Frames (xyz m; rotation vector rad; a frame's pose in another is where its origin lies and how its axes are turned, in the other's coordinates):
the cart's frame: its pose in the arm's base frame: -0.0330 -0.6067 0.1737 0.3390 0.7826 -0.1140
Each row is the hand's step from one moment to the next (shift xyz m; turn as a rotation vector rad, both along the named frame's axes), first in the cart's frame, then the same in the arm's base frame.
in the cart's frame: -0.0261 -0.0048 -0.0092 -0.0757 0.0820 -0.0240
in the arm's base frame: -0.0257 -0.0020 0.0112 -0.0511 0.0834 0.0588
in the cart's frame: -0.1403 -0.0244 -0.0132 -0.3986 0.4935 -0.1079
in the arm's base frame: -0.1134 -0.0218 0.0843 -0.2428 0.4909 0.3378
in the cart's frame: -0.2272 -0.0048 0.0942 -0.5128 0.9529 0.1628
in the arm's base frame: -0.0983 -0.0421 0.2216 -0.0383 0.8278 0.7147
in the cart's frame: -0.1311 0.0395 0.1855 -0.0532 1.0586 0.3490
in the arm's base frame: 0.0409 -0.0292 0.2250 0.4350 0.8748 0.5392
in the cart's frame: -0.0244 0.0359 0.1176 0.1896 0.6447 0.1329
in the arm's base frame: 0.0698 -0.0069 0.1039 0.3682 0.5653 0.1188
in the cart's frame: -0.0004 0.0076 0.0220 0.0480 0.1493 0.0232
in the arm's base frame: 0.0162 -0.0004 0.0167 0.0831 0.1336 0.0196
